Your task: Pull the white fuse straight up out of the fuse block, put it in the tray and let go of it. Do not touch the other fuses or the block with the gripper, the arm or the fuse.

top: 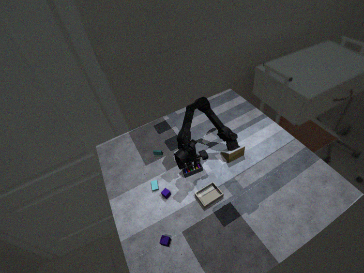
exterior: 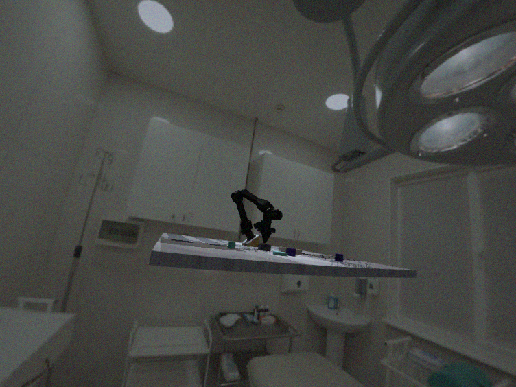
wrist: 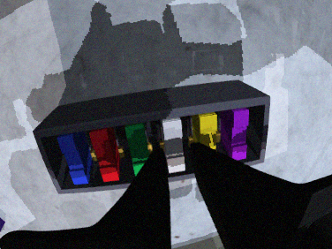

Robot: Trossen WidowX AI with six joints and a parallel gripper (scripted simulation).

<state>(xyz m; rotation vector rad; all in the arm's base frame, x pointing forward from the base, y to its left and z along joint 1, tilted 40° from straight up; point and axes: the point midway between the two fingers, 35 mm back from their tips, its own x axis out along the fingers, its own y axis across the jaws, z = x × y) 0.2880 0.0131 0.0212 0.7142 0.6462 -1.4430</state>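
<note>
Now: the white fuse 2 cm below my gripper tip. The rest, counted from my gripper tip: beige tray: 20 cm to the left, 4 cm below; then green fuse: 2 cm below, 2 cm ahead; then yellow fuse: 2 cm below, 2 cm behind.
</note>
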